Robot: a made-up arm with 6 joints.
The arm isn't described. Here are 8 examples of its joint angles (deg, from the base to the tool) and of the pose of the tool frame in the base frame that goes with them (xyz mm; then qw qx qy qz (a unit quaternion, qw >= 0)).
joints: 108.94 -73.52 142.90 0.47 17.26 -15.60
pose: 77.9 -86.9 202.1 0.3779 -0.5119 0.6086 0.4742
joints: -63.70 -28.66 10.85 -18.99 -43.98 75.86
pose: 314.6 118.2 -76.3 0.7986 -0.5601 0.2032 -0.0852
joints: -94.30 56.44 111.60 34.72 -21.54 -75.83
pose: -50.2 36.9 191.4 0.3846 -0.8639 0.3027 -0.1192
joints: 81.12 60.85 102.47 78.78 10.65 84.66
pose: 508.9 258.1 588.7 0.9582 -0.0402 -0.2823 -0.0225
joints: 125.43 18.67 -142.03 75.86 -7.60 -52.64
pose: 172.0 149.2 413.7 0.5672 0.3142 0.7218 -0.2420
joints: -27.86 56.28 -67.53 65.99 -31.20 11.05
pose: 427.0 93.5 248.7 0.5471 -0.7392 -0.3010 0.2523
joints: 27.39 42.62 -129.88 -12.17 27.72 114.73
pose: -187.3 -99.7 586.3 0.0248 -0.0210 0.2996 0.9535
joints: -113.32 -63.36 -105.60 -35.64 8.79 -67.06
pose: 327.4 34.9 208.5 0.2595 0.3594 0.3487 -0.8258
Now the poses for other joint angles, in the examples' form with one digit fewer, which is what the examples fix.
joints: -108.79 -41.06 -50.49 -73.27 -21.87 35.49
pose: 366 249 166 0.806 -0.410 -0.421 0.073
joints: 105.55 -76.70 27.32 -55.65 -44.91 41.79
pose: 205 296 47 0.055 -0.346 -0.801 0.486
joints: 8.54 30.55 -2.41 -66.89 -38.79 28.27
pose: 401 -46 176 0.683 -0.082 0.024 -0.726
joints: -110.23 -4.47 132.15 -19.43 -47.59 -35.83
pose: 49 98 542 0.359 0.605 0.409 0.582
